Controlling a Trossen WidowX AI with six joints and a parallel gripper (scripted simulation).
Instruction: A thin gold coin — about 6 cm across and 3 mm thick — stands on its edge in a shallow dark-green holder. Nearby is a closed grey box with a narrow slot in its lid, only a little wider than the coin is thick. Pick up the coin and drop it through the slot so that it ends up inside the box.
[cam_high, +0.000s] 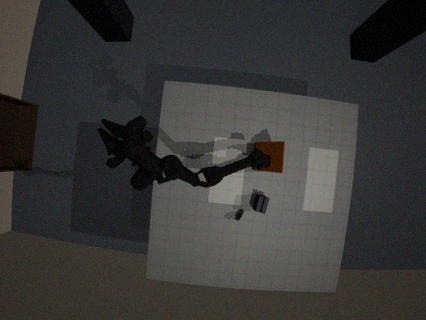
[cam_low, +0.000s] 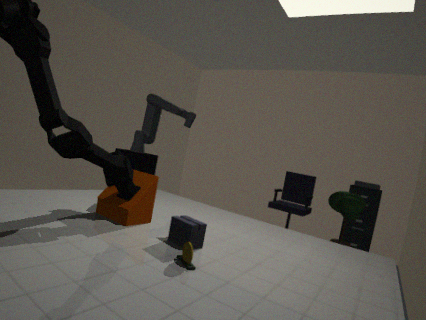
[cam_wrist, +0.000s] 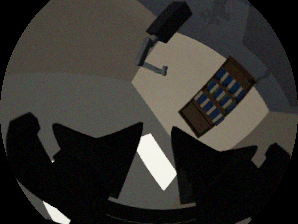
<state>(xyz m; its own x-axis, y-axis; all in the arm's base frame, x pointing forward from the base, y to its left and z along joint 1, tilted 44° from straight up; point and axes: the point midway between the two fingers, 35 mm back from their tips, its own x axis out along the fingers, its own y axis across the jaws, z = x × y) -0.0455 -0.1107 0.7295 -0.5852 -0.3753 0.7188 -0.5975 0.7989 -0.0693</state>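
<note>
My gripper tip is 420 mm short of the gold coin, 500 mm to the right of it and 530 mm above it.
</note>
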